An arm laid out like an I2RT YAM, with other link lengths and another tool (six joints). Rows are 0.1 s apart.
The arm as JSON. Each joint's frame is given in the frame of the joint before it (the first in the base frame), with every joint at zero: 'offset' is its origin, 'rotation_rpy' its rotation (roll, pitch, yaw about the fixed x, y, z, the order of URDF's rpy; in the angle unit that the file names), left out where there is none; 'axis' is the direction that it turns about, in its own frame. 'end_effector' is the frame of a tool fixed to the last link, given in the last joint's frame.
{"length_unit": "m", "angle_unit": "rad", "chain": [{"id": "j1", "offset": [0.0, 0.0, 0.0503], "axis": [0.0, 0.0, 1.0]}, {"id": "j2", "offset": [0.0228, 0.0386, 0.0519], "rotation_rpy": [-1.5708, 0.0, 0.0], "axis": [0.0, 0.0, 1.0]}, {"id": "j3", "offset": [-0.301, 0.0, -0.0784], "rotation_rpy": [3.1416, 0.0, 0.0], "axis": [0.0, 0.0, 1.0]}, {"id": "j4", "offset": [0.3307, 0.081, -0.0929], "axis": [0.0, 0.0, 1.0]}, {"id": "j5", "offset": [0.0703, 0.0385, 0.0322], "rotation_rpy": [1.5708, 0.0, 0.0], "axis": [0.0, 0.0, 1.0]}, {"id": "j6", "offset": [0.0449, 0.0, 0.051], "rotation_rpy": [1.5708, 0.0, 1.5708], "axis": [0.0, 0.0, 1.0]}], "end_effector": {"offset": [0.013, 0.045, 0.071], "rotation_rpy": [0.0, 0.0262, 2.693]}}
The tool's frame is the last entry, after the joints.
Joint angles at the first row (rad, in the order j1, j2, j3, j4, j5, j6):
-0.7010 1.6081 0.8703 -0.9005 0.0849 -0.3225
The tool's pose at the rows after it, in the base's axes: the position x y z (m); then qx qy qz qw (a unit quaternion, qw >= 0):
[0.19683, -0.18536, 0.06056, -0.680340, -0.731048, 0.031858, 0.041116]
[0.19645, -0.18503, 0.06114, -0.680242, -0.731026, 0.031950, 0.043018]
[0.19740, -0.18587, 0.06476, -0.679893, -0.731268, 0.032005, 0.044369]
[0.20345, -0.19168, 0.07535, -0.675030, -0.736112, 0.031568, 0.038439]
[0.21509, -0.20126, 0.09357, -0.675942, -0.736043, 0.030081, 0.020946]
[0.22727, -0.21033, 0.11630, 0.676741, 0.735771, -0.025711, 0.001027]
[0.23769, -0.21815, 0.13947, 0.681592, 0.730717, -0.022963, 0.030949]
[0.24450, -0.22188, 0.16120, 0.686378, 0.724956, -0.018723, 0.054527]
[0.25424, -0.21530, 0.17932, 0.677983, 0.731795, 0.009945, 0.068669]
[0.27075, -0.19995, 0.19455, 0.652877, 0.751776, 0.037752, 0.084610]
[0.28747, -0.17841, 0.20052, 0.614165, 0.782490, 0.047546, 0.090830]
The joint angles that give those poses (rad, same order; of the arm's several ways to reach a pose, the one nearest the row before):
-0.7010 1.6081 0.8703 -0.9001 0.0784 -0.3229
-0.7010 1.6081 0.8715 -0.9050 0.0784 -0.3229
-0.7010 1.6077 0.8826 -0.9192 0.0784 -0.3237
-0.7010 1.6077 0.9199 -0.9440 0.0784 -0.3378
-0.7010 1.6070 0.9844 -0.9741 0.0769 -0.3374
-0.7006 1.6005 1.0565 -1.0084 0.0700 -0.3367
-0.7006 1.5848 1.1190 -1.0271 0.0677 -0.3241
-0.6994 1.5669 1.1713 -1.0504 0.0628 -0.3088
-0.6842 1.5478 1.2133 -1.0798 0.0078 -0.3111
-0.6342 1.5303 1.2465 -1.0935 -0.0425 -0.3199
-0.5560 1.5227 1.2579 -1.0958 -0.0559 -0.3390

